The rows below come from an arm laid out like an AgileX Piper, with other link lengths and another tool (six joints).
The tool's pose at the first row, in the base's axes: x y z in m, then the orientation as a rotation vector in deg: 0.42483 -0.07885 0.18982 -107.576 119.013 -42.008
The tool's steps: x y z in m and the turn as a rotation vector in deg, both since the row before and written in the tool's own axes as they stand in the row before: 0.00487 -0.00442 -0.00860 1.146 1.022 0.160; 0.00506 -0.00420 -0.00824 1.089 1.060 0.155; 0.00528 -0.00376 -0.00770 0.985 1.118 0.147; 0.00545 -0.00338 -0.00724 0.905 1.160 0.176; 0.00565 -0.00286 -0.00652 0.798 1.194 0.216
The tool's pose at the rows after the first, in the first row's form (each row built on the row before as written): 0.42363 -0.08210 0.20008 -106.793 118.887 -44.114; 0.42217 -0.08542 0.20998 -106.028 118.804 -46.204; 0.42038 -0.08888 0.21926 -105.307 118.811 -48.261; 0.41831 -0.09243 0.22802 -104.572 118.910 -50.281; 0.41600 -0.09617 0.23598 -103.823 119.128 -52.231
